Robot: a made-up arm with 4 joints.
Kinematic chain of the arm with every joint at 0, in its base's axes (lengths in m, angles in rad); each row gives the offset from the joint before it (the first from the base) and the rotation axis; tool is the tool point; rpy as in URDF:
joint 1: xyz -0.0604 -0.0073 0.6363 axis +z
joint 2: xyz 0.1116 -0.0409 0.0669 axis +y
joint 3: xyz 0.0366 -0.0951 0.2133 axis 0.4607 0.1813 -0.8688
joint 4: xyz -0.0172 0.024 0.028 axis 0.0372 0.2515 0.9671
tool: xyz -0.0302 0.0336 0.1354 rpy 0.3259 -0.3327 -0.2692
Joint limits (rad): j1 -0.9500..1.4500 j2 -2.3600..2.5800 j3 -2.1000..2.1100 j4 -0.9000..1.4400
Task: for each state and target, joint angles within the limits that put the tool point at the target. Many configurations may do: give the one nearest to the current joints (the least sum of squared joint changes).
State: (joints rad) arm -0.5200 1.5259 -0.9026 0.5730
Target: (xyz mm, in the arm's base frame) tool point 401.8 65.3 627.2
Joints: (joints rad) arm 0.3476 1.9751 -0.8848 0.5389
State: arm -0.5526 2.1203 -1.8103 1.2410
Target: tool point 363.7 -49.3 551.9
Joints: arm 0.1631 2.3263 -1.7838 1.4400
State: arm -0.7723 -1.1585 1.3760 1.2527
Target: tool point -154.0 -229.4 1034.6
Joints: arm -0.4386 -0.3048 1.8553 1.4400
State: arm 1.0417 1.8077 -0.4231 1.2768
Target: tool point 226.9 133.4 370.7
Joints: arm 0.7934 2.5800 -0.0824 1.4144
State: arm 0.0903 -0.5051 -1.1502 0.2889
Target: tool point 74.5 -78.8 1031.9
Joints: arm 0.5645 0.2455 -1.6037 -0.0116
